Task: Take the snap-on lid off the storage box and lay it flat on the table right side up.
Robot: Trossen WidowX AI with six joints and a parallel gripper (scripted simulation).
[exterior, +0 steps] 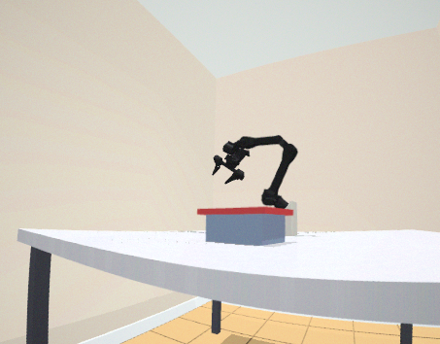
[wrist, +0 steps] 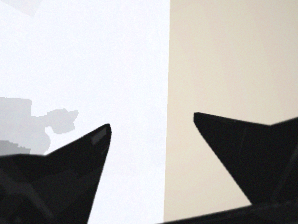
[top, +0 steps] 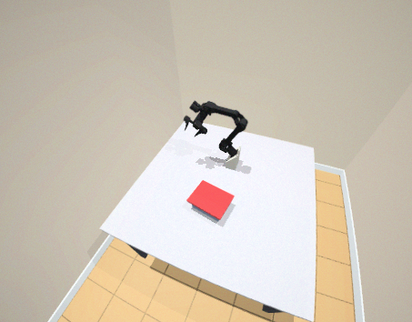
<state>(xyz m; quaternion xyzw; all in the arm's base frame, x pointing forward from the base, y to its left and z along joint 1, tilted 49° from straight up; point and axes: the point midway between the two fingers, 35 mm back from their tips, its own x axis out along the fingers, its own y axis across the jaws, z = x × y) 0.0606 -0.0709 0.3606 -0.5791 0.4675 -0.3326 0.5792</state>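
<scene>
Now: gripper tip 36 cm short of the red lid, 27 cm to the right of it and 18 cm above it. The rest, counted from my gripper tip: storage box: 36 cm ahead, 27 cm to the left, 23 cm below.
</scene>
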